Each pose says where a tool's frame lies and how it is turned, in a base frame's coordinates. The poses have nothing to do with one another.
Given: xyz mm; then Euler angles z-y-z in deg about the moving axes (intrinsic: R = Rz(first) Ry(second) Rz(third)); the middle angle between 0 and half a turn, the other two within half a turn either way.
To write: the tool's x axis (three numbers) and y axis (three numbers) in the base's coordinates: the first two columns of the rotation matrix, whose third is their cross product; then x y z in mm. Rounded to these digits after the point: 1 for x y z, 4 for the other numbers.
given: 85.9, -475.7, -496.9, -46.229, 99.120, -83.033
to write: -0.7301, -0.6728, -0.1198, -0.0212, 0.1975, -0.9801, 85.9, -475.7, -496.9
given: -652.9, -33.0, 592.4, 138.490, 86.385, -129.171
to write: 0.5436, 0.5542, 0.6304, 0.3820, 0.5054, -0.7737, -652.9, -33.0, 592.4
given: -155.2, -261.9, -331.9, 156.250, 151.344, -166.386
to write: -0.6858, 0.5589, 0.4661, 0.5805, 0.8064, -0.1129, -155.2, -261.9, -331.9
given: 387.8, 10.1, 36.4, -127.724, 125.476, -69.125
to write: -0.6125, 0.7353, -0.2902, 0.6136, 0.2109, -0.7609, 387.8, 10.1, 36.4
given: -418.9, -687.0, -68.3, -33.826, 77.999, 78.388
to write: 0.5800, 0.7904, -0.1969, -0.0571, 0.2806, 0.9581, -418.9, -687.0, -68.3
